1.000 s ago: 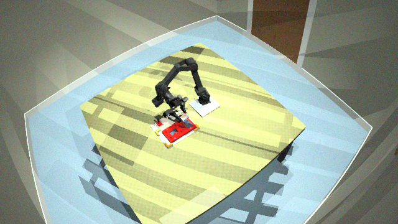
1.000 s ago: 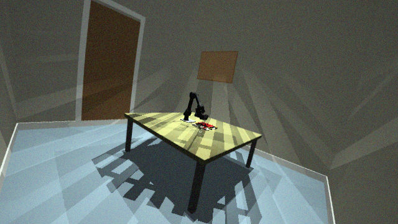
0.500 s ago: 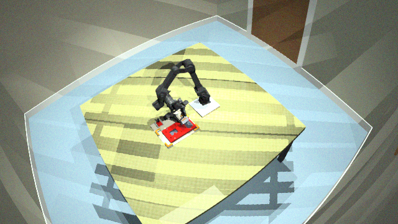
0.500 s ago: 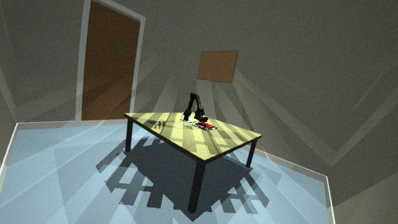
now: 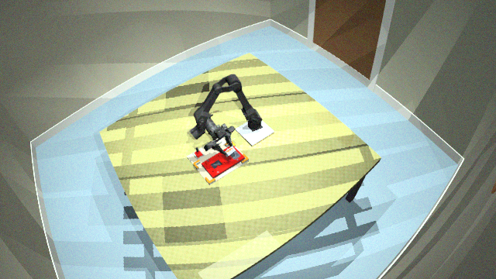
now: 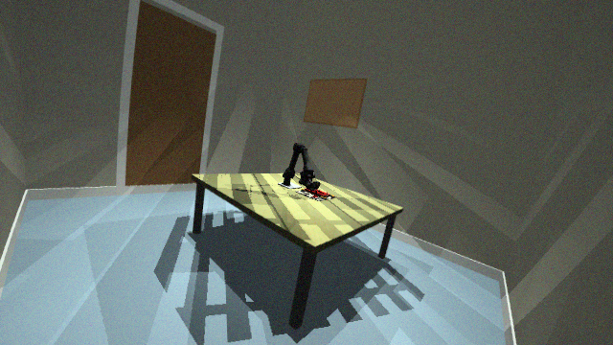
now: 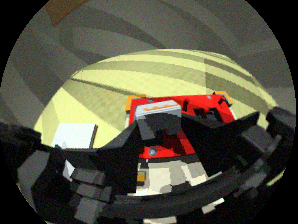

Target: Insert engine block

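My gripper tip is now 10 mm to the left of the grey engine block.
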